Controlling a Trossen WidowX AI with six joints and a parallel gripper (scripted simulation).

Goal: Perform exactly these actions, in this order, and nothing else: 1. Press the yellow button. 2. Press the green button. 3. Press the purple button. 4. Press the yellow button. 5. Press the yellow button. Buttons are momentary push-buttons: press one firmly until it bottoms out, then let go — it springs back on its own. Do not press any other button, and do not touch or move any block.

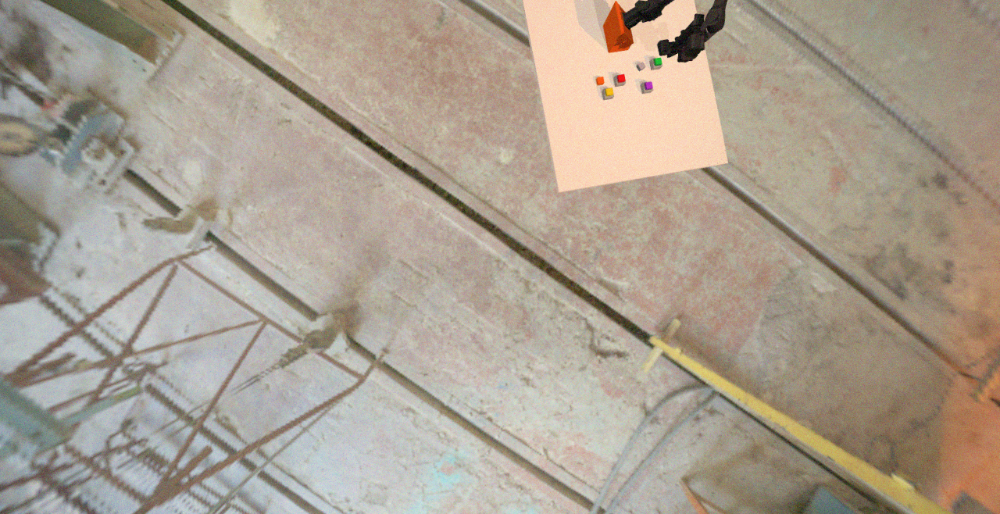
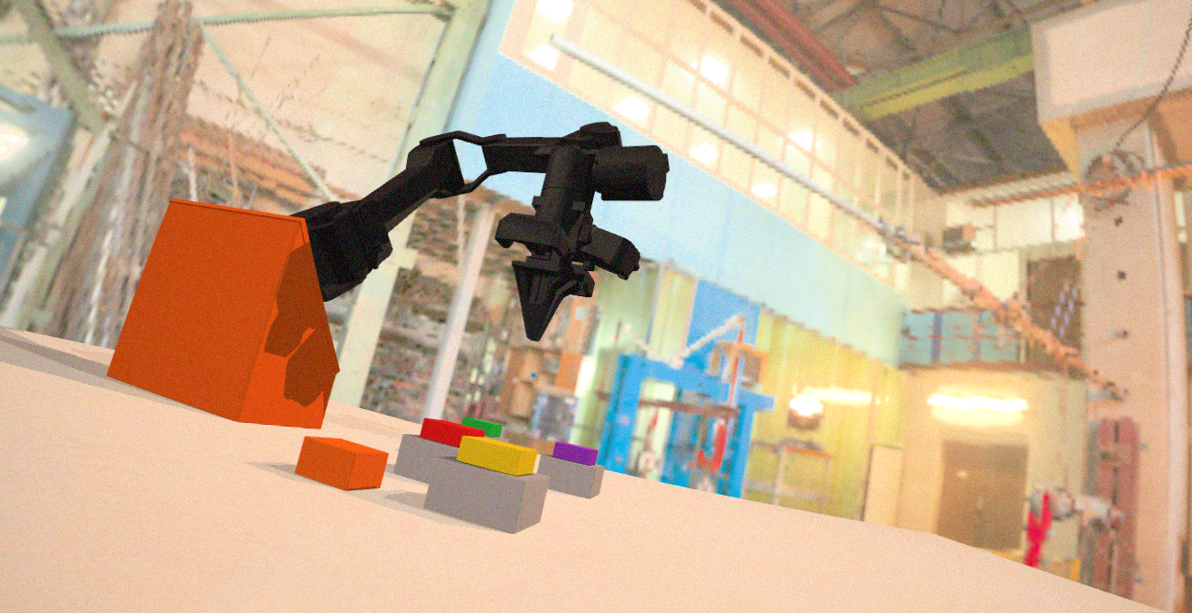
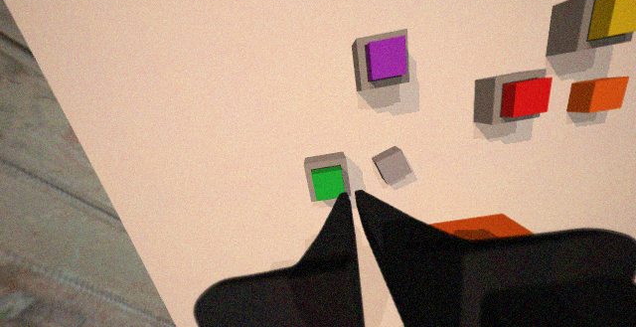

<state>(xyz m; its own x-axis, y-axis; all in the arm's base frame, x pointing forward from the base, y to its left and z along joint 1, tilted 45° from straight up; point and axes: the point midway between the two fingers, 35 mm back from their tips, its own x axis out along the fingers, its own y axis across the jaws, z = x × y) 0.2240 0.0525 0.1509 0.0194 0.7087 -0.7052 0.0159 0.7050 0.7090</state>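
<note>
Right now the purple button is 8 cm ahead of my gripper tip, 6 cm to the right of it and 10 cm below it. Round my gripper tip: red button 2 cm ahead, 19 cm to the right, 10 cm below; then green button 4 cm behind, 1 cm to the left, 10 cm below; then small grey block 4 cm behind, 6 cm to the right, 12 cm below.
</note>
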